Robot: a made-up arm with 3 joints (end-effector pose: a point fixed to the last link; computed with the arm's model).
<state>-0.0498 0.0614 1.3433</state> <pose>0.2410 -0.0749 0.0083 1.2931 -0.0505 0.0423</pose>
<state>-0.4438 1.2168 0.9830</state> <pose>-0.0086 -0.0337 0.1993 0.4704 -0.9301 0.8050</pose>
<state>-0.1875 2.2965 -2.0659</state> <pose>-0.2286 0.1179 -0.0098 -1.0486 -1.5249 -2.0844</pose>
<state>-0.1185 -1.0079 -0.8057</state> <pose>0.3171 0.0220 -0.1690 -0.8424 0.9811 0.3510</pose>
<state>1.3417 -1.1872 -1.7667</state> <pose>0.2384 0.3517 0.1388 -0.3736 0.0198 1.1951</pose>
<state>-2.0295 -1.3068 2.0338</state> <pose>0.0908 -0.3401 0.2857 0.0037 -0.5812 -1.1705</pose>
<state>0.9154 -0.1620 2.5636</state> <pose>0.2433 0.1815 -0.0125 -2.7958 -0.1564 0.1690</pose>
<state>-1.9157 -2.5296 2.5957</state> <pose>-0.1748 -0.3003 0.1637 0.2688 -1.6141 -1.9761</pose>
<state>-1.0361 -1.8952 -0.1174</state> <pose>0.1328 -0.4025 -0.1265 -0.7733 1.7685 -0.8748</pose>
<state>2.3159 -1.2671 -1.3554</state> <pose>0.2593 0.1787 0.3953 0.8247 -0.3432 1.2655</pose>
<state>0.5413 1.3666 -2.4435</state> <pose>-0.0158 0.0749 0.2187 -1.5606 -0.1222 -1.5560</pose>
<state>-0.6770 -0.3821 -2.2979</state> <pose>0.2640 -0.0034 -0.1274 -2.9234 0.3910 0.4111</pose>
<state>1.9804 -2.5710 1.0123</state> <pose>-0.1242 0.3856 0.1735 0.8702 2.6333 1.3845</pose>
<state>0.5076 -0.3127 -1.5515</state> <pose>0.2865 0.1419 0.0746 -1.0351 0.1686 0.2805</pose>
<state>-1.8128 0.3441 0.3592</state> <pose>0.1745 0.0795 0.1292 -1.4381 -0.1753 0.3328</pose>
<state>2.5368 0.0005 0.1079</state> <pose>0.2458 0.0209 0.0527 2.6447 -0.0002 -0.0006</pose>
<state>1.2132 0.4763 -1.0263</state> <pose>0.1263 -0.0830 0.2009 0.1833 -0.2079 -0.4293</pose>
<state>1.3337 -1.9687 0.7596</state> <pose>0.0464 0.4077 -0.0848 1.2866 2.1452 0.6333</pose>
